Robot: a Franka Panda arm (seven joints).
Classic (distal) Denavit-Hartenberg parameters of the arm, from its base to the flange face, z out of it. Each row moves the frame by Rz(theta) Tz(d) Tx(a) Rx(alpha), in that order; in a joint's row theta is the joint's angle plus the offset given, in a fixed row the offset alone. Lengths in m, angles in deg.
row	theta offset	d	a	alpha
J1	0	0.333	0	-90
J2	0	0	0	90
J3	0	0.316	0.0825	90
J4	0	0	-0.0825	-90
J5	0	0.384	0	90
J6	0	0	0.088	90
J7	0	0.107	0	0
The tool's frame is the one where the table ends.
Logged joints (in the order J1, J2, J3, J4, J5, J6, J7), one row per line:
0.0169 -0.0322 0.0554 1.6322 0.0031 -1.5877 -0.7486
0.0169 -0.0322 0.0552 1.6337 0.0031 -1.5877 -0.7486
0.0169 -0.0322 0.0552 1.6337 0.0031 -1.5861 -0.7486
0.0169 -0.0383 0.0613 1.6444 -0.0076 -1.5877 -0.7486
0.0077 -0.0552 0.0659 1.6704 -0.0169 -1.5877 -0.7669
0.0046 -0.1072 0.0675 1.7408 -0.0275 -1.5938 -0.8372
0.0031 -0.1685 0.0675 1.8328 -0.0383 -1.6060 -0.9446
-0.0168 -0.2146 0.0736 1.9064 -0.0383 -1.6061 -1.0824
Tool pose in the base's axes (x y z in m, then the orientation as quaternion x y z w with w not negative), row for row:
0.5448 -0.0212 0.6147 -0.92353 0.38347 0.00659 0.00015
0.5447 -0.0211 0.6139 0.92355 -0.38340 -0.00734 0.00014
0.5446 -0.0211 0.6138 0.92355 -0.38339 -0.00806 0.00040
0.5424 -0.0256 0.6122 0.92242 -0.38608 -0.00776 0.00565
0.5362 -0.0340 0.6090 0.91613 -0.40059 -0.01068 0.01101
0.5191 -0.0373 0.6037 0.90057 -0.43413 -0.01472 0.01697
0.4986 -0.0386 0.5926 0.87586 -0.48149 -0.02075 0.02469
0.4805 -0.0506 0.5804 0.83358 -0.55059 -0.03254 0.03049
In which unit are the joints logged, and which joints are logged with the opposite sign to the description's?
The joints are logged in radians. Opposite sign: J3, J4, J6, J7.
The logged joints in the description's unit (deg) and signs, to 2 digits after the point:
0.97 -1.84 -3.17 -93.52 0.18 90.97 42.89
0.97 -1.84 -3.16 -93.60 0.18 90.97 42.89
0.97 -1.84 -3.16 -93.60 0.18 90.88 42.89
0.97 -2.19 -3.51 -94.22 -0.44 90.97 42.89
0.44 -3.16 -3.78 -95.71 -0.97 90.97 43.94
0.26 -6.14 -3.87 -99.74 -1.58 91.32 47.97
0.18 -9.65 -3.87 -105.01 -2.19 92.02 54.12
-0.96 -12.30 -4.22 -109.23 -2.19 92.02 62.02

